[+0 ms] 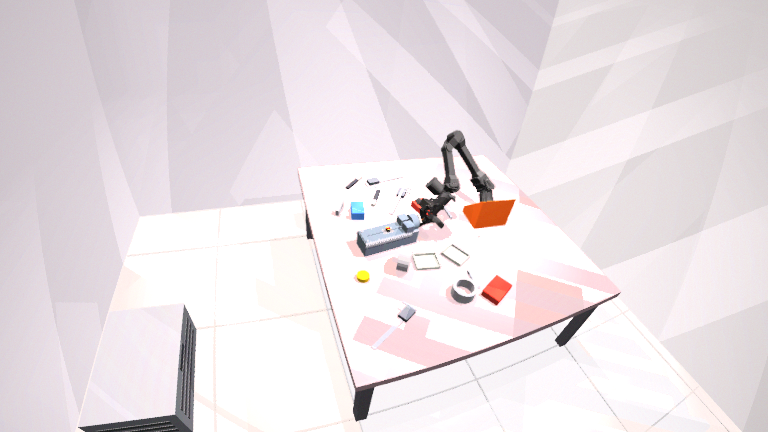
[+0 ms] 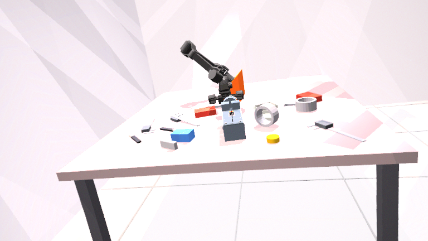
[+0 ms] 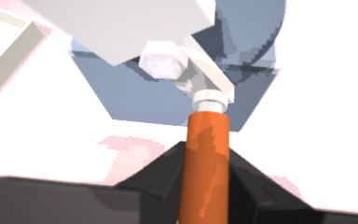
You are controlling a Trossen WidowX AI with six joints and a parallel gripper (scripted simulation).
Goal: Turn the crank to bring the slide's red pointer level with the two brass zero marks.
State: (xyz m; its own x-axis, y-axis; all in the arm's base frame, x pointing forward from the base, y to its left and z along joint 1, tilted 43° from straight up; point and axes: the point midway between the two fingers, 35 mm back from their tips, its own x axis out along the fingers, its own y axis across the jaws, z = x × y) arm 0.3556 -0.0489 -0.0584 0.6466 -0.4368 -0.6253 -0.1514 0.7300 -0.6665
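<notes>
Right now my gripper tip is 2 cm below the orange handle and 2 cm past it. Round my gripper tip: red pointer (16 cm ahead, 4 cm to the left, 4 cm above); then yellow disc (32 cm ahead, 21 cm to the left, 3 cm below); then blue block (23 cm ahead, 18 cm to the right, 2 cm below).
</notes>
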